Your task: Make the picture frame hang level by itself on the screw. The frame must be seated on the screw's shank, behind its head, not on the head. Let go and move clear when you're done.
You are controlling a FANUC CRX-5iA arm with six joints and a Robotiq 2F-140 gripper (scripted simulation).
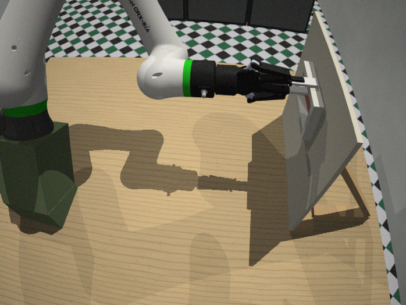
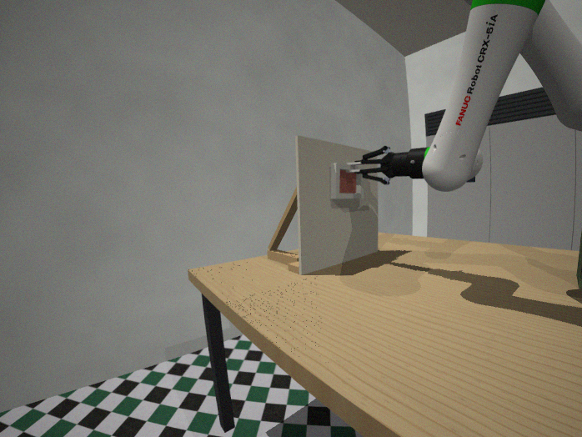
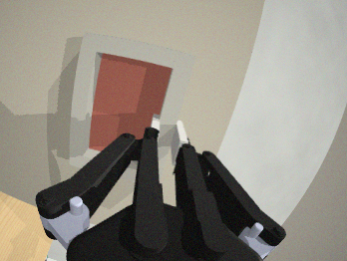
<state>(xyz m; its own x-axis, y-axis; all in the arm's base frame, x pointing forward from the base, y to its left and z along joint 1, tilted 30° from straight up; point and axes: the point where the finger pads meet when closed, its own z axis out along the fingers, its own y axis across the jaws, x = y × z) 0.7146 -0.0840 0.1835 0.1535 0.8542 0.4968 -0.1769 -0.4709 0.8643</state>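
The picture frame lies 40 mm ahead of my hand and 50 mm below it. Also, from my hand: upright board (50 mm ahead, 10 mm to the right, 140 mm below).
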